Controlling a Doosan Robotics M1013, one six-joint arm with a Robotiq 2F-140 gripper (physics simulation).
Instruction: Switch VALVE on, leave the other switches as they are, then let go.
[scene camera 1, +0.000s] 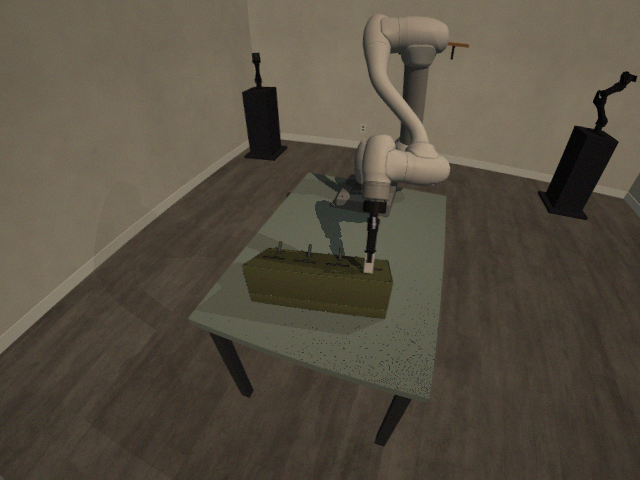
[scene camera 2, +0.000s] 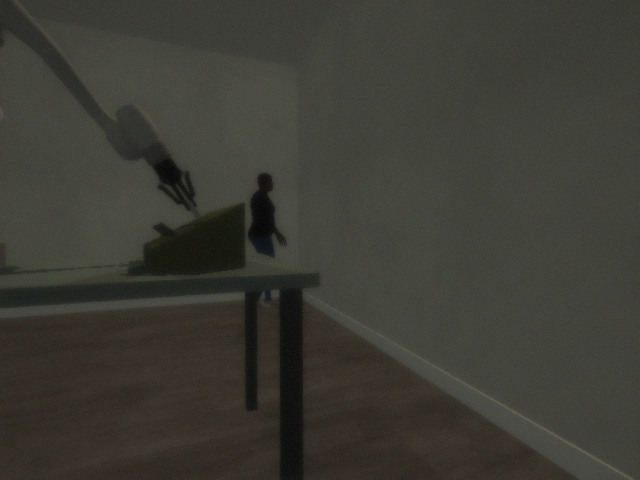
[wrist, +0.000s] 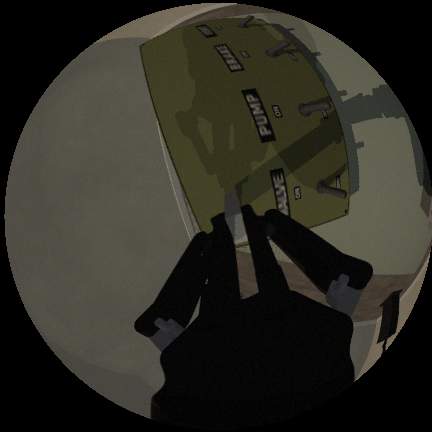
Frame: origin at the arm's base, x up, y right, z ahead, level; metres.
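Seen in the pictures: gripper, between the fingertips: (scene camera 1: 368, 272) (scene camera 2: 198, 216) (wrist: 232, 202).
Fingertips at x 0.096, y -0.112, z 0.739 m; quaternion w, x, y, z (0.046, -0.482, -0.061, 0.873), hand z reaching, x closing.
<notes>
Offsets run from my fingertips to a thing's top centre. "spot": to the spot under its first point.
The olive sloped switch box (scene camera 1: 320, 286) (scene camera 2: 206, 248) (wrist: 170, 80) stands on the table. In the wrist view the VALVE lever {dx -0.035, dy +0.005, dz -0.140 m} (wrist: 331, 190) leans away from its ON mark {spot: dx -0.050, dy -0.003, dz -0.082 m} (wrist: 297, 193), toward the OFF side. The PUMP lever {dx -0.035, dy +0.125, dz -0.126 m} (wrist: 315, 107), the BRAKE lever {spot: dx -0.051, dy +0.238, dz -0.109 m} (wrist: 278, 48) and the farthest lever (wrist: 246, 21) lean the same way. My gripper (scene camera 1: 368, 264) (scene camera 2: 194, 210) (wrist: 232, 202) is shut and empty. Its tips are at the sloped face, on the upper side of the VALVE label {dx -0.033, dy -0.004, dz -0.059 m} (wrist: 280, 192), apart from the lever. Contact with the face cannot be told. The gripper hides the VALVE lever in scene camera 1.
The pale green table (scene camera 1: 408, 320) (scene camera 2: 289, 281) carries the box near one end. A person (scene camera 2: 263, 217) stands beyond the table. Two black pedestals (scene camera 1: 262, 121) (scene camera 1: 584, 170) with small arms stand on the floor by the walls.
</notes>
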